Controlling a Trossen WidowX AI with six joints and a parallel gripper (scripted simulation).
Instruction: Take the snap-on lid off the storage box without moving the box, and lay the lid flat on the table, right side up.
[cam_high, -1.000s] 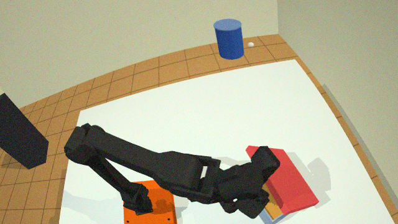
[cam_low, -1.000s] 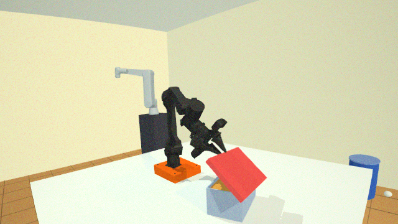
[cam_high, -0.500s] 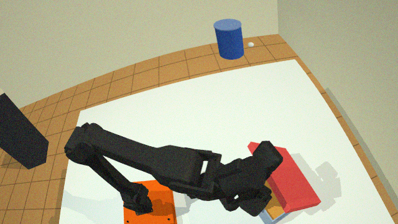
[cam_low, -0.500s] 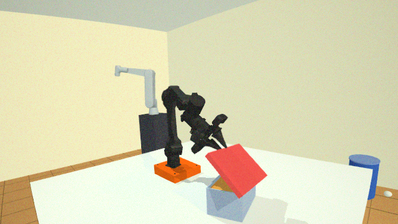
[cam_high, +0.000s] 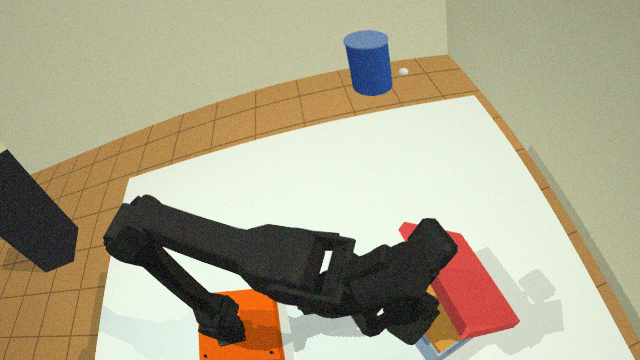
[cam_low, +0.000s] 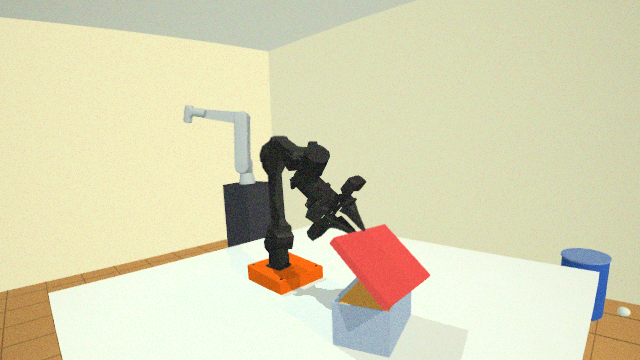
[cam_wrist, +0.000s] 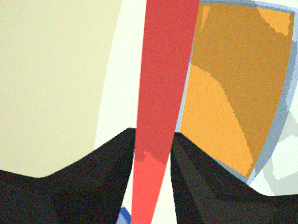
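Right now the red lid is 60 mm ahead of my gripper tip, 10 mm to the right of it and 50 mm below it. From my gripper tip the other things lie so: storage box: 30 mm ahead, 180 mm below.
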